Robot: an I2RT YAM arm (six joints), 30 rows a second.
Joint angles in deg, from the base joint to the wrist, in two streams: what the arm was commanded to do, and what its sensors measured. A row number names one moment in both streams.
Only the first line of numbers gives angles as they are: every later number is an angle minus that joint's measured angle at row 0.
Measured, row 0:
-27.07 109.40 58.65 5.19 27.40 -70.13
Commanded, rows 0 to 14:
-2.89 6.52 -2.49 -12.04 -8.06 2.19
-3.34 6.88 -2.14 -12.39 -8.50 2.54
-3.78 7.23 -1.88 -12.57 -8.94 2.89
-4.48 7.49 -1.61 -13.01 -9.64 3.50
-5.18 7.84 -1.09 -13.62 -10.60 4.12
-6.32 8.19 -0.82 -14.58 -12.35 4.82
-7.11 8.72 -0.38 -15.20 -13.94 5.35
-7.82 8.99 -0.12 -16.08 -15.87 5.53
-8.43 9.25 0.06 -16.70 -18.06 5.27
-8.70 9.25 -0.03 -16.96 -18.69 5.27
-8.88 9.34 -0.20 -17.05 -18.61 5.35
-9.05 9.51 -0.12 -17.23 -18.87 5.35
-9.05 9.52 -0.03 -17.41 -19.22 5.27
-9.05 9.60 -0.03 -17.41 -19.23 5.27
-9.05 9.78 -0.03 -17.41 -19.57 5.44
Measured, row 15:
-7.82 2.80 4.44 -1.38 -12.20 2.93
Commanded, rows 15 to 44:
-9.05 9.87 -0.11 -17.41 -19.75 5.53
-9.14 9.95 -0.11 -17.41 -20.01 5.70
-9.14 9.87 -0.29 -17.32 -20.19 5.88
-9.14 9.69 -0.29 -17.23 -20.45 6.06
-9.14 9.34 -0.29 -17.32 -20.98 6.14
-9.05 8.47 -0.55 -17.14 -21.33 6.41
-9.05 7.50 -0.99 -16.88 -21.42 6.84
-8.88 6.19 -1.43 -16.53 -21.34 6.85
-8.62 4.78 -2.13 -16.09 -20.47 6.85
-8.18 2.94 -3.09 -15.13 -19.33 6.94
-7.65 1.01 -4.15 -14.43 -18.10 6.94
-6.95 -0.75 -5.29 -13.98 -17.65 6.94
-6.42 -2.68 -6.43 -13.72 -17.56 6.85
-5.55 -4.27 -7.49 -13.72 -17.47 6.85
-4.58 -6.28 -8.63 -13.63 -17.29 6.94
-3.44 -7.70 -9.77 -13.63 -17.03 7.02
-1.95 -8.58 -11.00 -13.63 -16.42 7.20
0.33 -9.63 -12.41 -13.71 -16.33 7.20
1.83 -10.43 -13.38 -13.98 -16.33 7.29
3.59 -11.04 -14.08 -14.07 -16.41 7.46
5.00 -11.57 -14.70 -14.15 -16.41 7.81
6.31 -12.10 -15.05 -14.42 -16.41 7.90
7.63 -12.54 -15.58 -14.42 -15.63 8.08
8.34 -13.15 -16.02 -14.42 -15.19 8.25
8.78 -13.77 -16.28 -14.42 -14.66 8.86
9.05 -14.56 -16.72 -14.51 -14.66 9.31
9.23 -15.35 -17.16 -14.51 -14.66 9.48
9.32 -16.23 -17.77 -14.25 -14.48 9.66
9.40 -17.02 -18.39 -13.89 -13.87 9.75
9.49 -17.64 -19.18 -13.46 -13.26 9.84
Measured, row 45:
9.14 -15.84 -15.01 -6.36 -10.49 6.23
